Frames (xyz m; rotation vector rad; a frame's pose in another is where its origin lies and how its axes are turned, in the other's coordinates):
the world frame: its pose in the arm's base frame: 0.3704 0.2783 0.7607 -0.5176 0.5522 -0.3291
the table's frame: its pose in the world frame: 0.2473 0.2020 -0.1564 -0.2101 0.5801 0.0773
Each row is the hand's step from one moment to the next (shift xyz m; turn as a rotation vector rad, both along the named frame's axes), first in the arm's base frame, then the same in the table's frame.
Working: the arm's base frame: its pose in the table's frame: 0.2983 0.0683 -0.6599 0.6024 -1.1753 0.3495

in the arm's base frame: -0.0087 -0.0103 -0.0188 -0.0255 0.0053 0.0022
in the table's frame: 0.0167 0.0037 -0.0156 -0.0137 0.0042 -0.0219
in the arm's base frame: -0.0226 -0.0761 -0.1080 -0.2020 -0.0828 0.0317
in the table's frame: 0.1152 0.0064 -0.0682 -0.0504 -0.0744 -0.2014
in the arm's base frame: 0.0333 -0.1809 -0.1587 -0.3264 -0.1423 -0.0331
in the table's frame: 0.2313 -0.0488 -0.0559 -0.0133 -0.0758 -0.3492
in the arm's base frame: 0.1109 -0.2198 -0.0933 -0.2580 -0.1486 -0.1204
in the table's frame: 0.2314 -0.1234 0.0232 0.0803 -0.0314 -0.3094
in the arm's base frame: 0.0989 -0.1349 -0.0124 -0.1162 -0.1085 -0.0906
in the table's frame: 0.1193 -0.1046 0.0544 0.0865 -0.0250 -0.1593
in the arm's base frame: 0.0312 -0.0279 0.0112 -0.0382 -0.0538 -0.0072
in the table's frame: 0.0182 -0.0305 0.0248 0.0215 -0.0363 -0.0512
